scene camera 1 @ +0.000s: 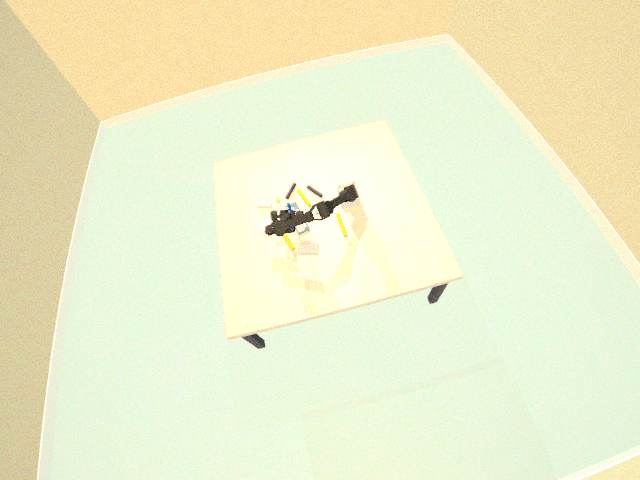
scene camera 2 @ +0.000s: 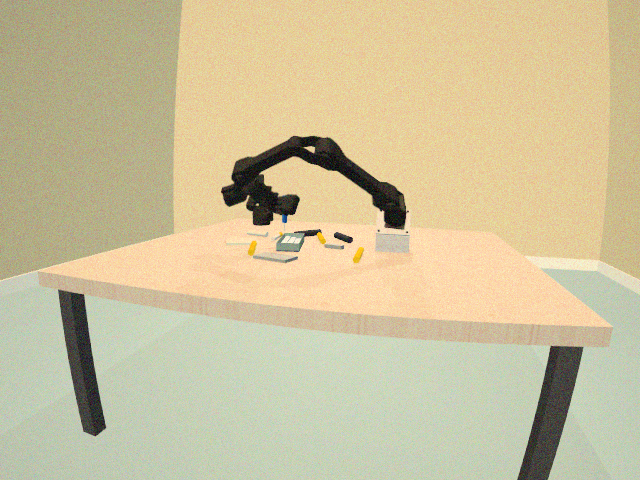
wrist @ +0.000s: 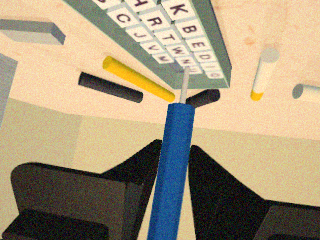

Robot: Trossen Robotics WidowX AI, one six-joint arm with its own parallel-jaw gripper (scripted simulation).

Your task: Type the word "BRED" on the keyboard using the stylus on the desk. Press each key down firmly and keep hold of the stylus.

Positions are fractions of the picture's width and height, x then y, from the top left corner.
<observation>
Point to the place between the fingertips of my gripper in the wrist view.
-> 0.55,0.62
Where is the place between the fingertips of my gripper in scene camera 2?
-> At 0.45,0.45
</observation>
